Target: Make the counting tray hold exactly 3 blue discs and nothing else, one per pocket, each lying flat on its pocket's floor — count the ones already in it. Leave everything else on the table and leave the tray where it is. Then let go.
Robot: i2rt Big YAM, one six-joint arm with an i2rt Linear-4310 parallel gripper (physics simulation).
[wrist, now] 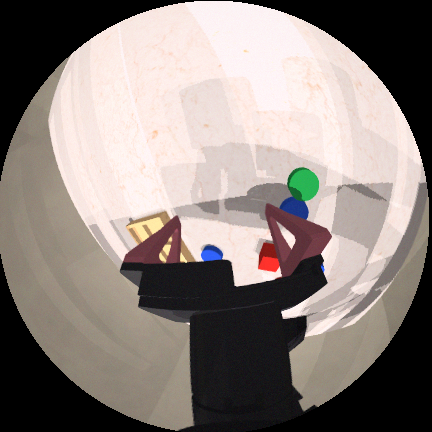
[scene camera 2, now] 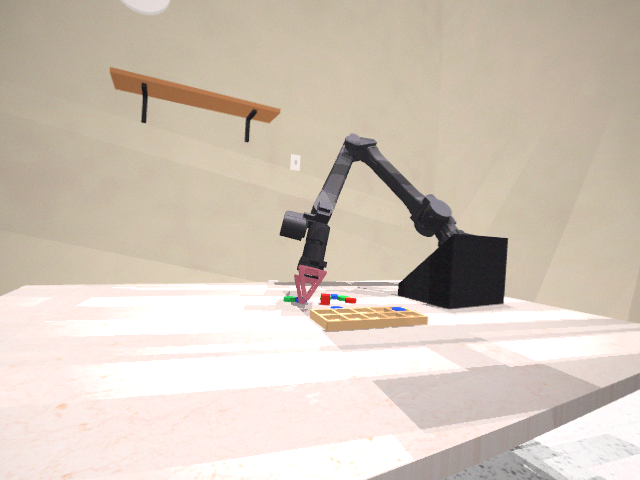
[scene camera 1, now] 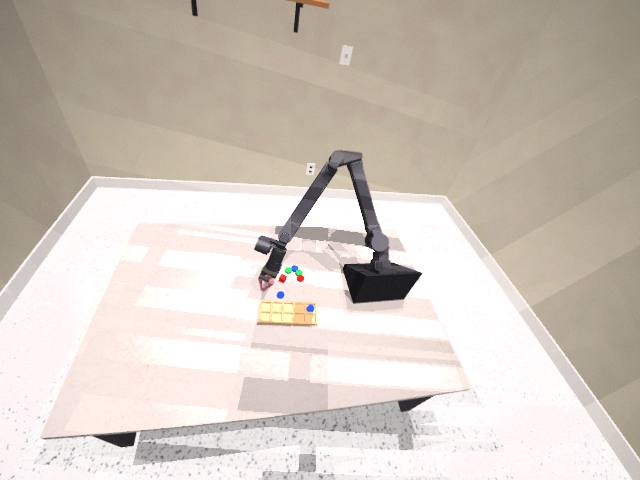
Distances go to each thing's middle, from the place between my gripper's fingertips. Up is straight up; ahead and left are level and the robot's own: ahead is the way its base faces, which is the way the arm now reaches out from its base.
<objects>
Now: hand 15 cm to the right of the wooden counting tray (scene camera 2: 337, 319), 8 cm past it and 1 cm above it.
</objects>
